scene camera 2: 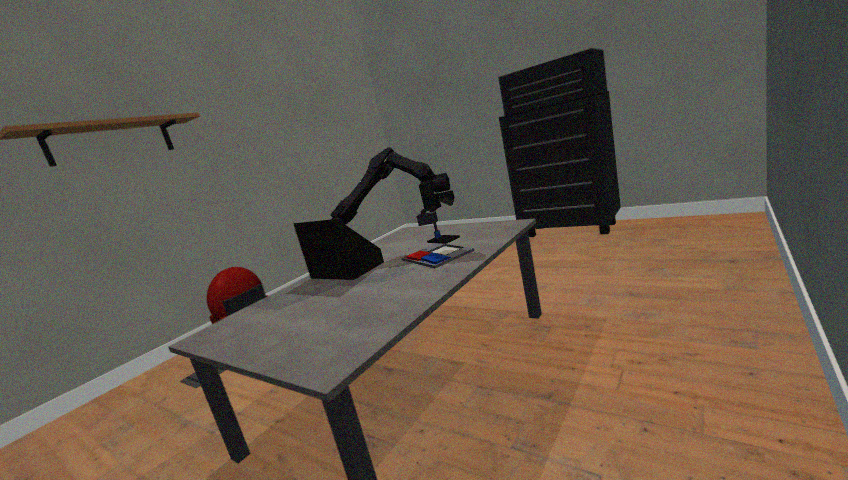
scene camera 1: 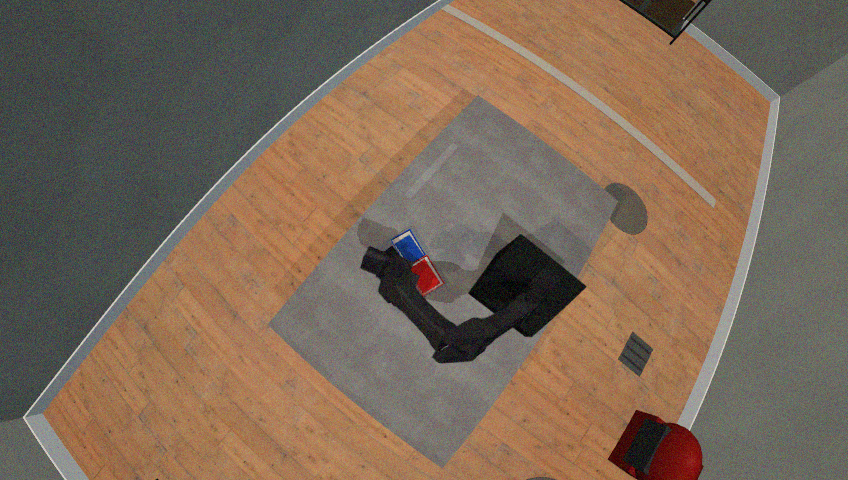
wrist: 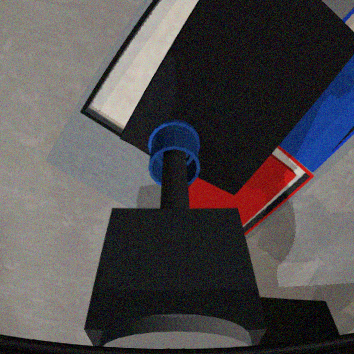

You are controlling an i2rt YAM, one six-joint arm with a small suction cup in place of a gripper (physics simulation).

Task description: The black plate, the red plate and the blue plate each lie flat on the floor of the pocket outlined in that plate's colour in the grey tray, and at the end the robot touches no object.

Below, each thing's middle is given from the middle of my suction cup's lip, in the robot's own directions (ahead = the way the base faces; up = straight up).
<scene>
My suction cup is now 10 mm short of the grey tray [wrist: 89, 148], 50 mm to the left of it and 70 mm above it. The rest, counted from my suction cup: black plate [wrist: 243, 82]: 40 mm ahead, 20 mm to the right, 10 mm below; red plate [wrist: 272, 175]: 60 mm behind, 70 mm to the right, 70 mm below.
</scene>
